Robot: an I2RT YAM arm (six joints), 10 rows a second.
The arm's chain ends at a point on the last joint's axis. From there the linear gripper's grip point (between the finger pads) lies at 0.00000 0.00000 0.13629 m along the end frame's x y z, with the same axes.
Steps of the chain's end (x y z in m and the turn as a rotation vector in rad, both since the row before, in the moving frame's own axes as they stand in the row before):
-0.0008 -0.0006 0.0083 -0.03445 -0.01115 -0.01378
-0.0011 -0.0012 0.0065 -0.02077 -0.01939 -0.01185
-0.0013 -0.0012 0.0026 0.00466 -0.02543 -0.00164
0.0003 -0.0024 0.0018 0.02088 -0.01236 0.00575
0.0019 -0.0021 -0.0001 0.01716 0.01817 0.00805
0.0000 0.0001 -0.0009 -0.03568 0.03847 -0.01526
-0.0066 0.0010 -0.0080 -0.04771 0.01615 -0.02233
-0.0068 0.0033 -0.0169 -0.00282 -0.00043 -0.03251
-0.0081 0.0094 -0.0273 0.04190 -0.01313 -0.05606
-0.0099 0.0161 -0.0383 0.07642 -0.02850 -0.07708
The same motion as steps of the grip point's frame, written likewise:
-0.0023 0.0041 0.0082 -0.03445 -0.01115 -0.01378
-0.0037 0.0016 0.0064 -0.02077 -0.01939 -0.01185
-0.0048 -0.0018 0.0026 0.00466 -0.02543 -0.00164
-0.0014 -0.0053 0.0018 0.02088 -0.01236 0.00575
0.0044 -0.0044 -0.0001 0.01716 0.01817 0.00805
0.0053 0.0049 -0.0011 -0.03568 0.03847 -0.01526
-0.0043 0.0075 -0.0082 -0.04771 0.01615 -0.02233
-0.0069 0.0037 -0.0169 -0.00282 -0.00043 -0.03251
-0.0100 0.0037 -0.0274 0.04190 -0.01313 -0.05606
-0.0142 0.0059 -0.0388 0.07642 -0.02850 -0.07708

